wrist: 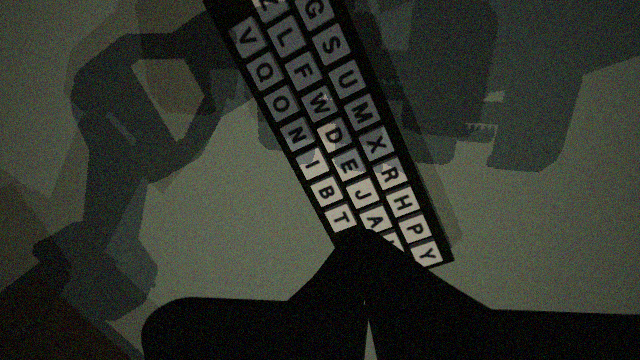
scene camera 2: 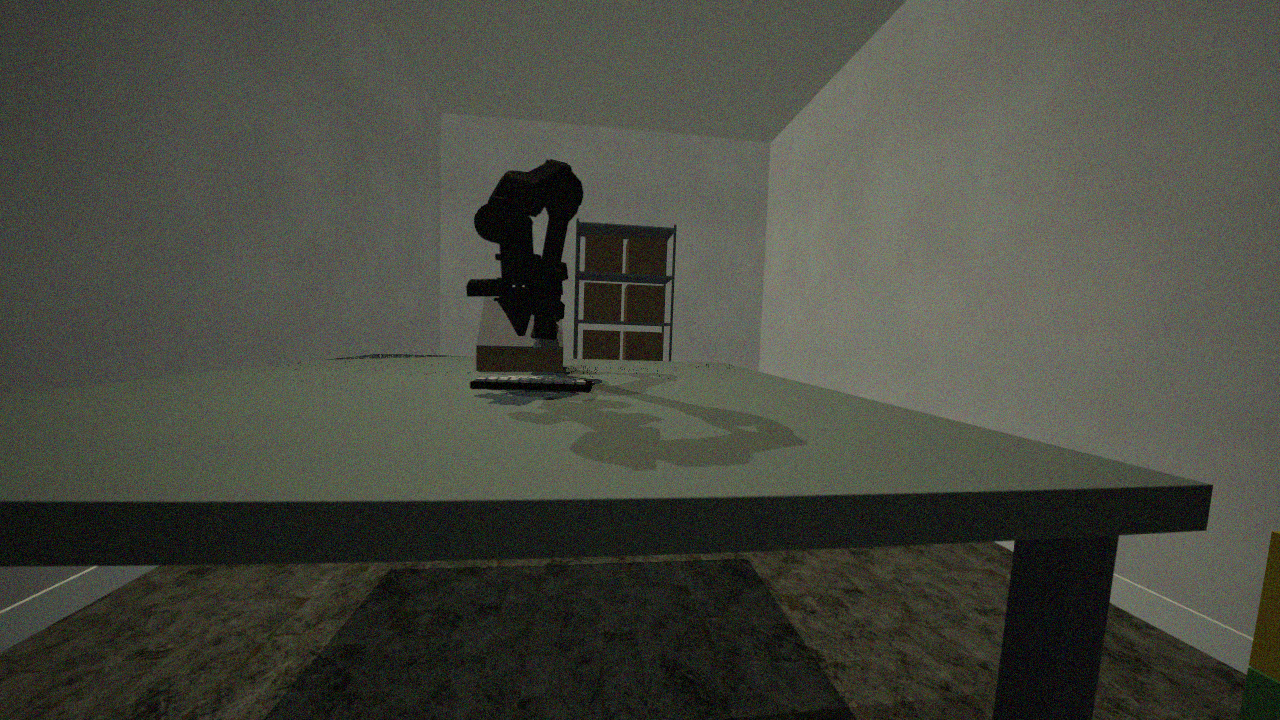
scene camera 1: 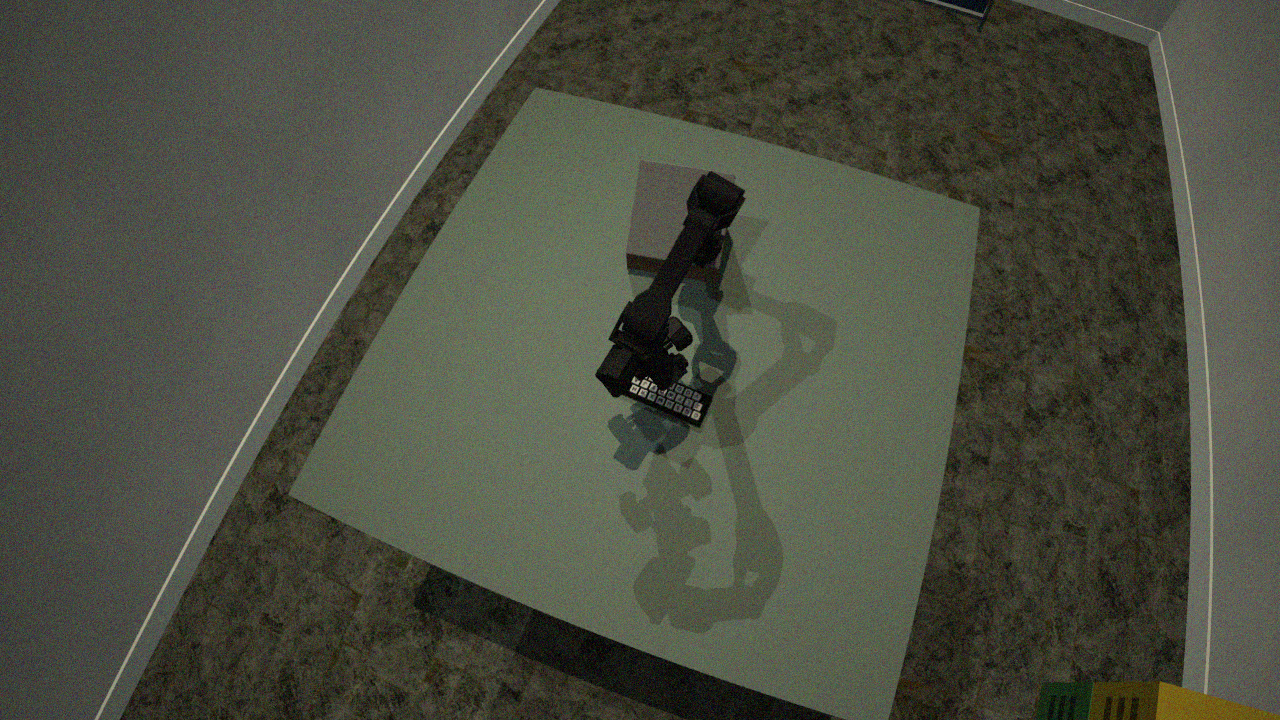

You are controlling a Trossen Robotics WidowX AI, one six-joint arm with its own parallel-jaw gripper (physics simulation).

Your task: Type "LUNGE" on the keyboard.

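Places are measured from the arm's base along level axes (x back, y left, z down), in centimetres.
Where they show: gripper, fingertip midpoint: [wrist: 359, 240] [scene camera 2: 521, 335]; arm's base, link origin: [scene camera 2: 544, 331].
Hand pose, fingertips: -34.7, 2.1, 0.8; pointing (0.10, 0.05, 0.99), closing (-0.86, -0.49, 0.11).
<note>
Each offset is from my fingertips to the centre of the thing, as dx, dy, dz. Level surfaces: height alone.
The black keyboard @(+0.4, +2.3, +8.8) [scene camera 1: 666, 400] [scene camera 2: 530, 385] [wrist: 371, 85] with pale letter keys lies flat on the table. In the wrist view it slants from upper left to lower right. The L key @(+0.3, +8.9, +8.1) [wrist: 285, 36], U key @(-1.6, +5.3, +8.1) [wrist: 347, 79], N key @(+2.4, +3.9, +8.1) [wrist: 298, 135], G key @(-1.7, +9.3, +8.1) [wrist: 314, 11] and E key @(+0.5, +0.8, +8.1) [wrist: 349, 164] show their letters; the G key is cut by the top edge. My gripper [scene camera 2: 522, 333] [wrist: 359, 240] is shut and empty, its tips raised above the keyboard. In the wrist view the tips cover part of the near end, beside the T and A keys.
The keyboard stands on a pale green table @(dz +9.6) [scene camera 1: 465, 358] [scene camera 2: 268, 447], with arm shadows across both. A low block [scene camera 1: 664, 210] [scene camera 2: 510, 359] is at the arm's base. A shelf rack [scene camera 2: 674, 295] with brown boxes stands by the far wall. Yellow and green objects show at the lower right.
</note>
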